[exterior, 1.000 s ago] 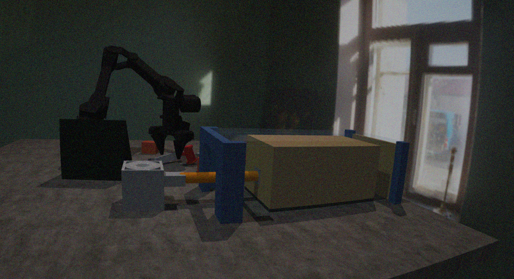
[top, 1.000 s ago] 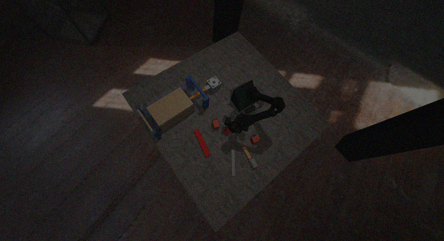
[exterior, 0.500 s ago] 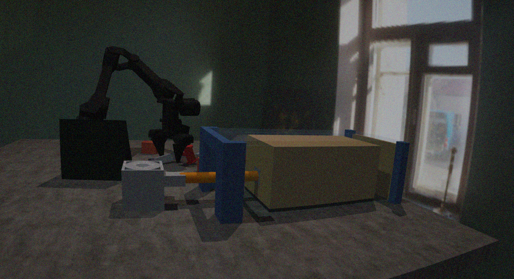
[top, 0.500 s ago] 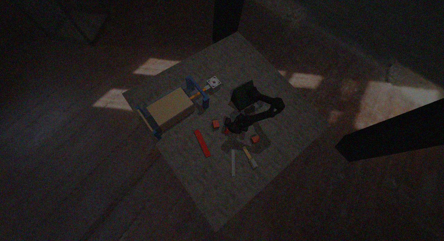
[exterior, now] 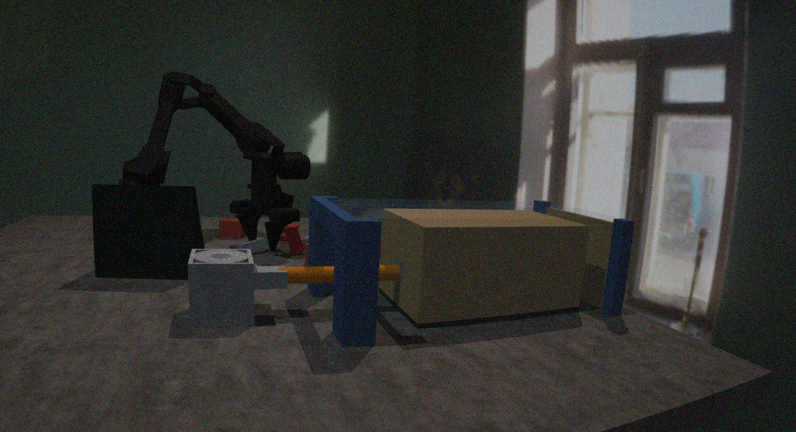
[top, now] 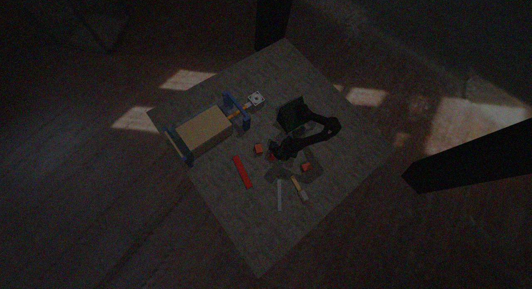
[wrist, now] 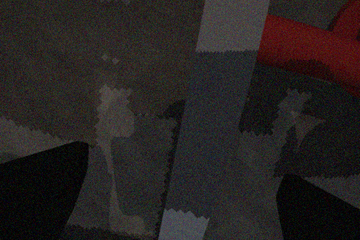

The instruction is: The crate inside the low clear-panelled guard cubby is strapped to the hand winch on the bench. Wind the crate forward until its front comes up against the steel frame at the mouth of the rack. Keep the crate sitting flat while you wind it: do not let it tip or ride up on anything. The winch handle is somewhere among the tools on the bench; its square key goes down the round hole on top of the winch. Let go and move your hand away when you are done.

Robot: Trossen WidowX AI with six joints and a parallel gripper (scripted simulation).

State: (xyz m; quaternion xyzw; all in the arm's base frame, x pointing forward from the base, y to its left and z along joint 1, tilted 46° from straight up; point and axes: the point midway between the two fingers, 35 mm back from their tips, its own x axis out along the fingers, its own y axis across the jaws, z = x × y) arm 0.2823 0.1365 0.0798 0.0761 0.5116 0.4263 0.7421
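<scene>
Right now the crank handle is 10 mm ahead of my gripper tip and 10 mm above it. Also, from my gripper tip: thin grey bar 190 mm ahead, 200 mm to the left, 10 mm below; tan-handled tool 70 mm ahead, 260 mm to the left, 10 mm above; red knob 60 mm ahead, 10 mm to the right, 20 mm above.
</scene>
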